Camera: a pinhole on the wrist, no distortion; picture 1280 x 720 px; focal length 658.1 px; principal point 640.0 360.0 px. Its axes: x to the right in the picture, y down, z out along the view. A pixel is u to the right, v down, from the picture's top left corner.
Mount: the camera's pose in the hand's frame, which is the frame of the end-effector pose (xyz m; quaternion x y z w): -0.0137 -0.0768 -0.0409 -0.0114 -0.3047 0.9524 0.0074
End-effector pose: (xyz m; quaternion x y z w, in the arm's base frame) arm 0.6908 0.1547 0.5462 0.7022 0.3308 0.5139 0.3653
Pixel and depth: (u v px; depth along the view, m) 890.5 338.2 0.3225
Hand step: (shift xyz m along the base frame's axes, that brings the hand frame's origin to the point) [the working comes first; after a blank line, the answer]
In the camera's frame: 0.1228 -0.0107 0.3225

0.1583 -0.0308 -0.3313
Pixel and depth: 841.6 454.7 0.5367
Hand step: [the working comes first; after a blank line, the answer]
In the camera's frame: 0.1644 0.0772 0.5367

0.2470 0.0081 -0.5457
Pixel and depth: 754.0 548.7 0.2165
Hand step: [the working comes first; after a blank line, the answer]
In the camera's frame: 0.0375 0.0621 0.2165

0.0581 0.0645 -0.2628
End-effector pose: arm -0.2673 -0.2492 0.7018 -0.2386 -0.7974 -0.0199 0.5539
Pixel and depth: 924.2 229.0 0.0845
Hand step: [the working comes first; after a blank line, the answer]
In the camera's frame: 0.0365 -0.0168 0.0845

-0.0629 -0.1064 -0.0350
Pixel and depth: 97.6 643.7 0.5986
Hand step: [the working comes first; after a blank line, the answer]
In the camera's frame: -0.4934 0.2581 0.5986

-0.6520 -0.3148 0.4447
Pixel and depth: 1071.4 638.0 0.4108
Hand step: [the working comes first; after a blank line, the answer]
In the camera's frame: 0.2693 0.1735 0.4108

-0.2655 -0.4491 -0.2310
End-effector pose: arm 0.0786 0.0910 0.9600 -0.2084 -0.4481 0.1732 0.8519
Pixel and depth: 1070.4 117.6 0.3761
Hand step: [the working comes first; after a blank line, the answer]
In the camera's frame: 0.2460 -0.1385 0.3761

-0.4107 -0.2122 0.0794
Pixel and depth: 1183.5 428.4 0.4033
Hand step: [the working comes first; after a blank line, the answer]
In the camera's frame: 0.3331 0.0419 0.4033

-0.3710 -0.4091 0.0569
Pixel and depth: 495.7 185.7 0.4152
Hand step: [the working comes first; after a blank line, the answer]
In the camera's frame: -0.0910 -0.1100 0.4152

-0.2418 -0.0914 0.3493
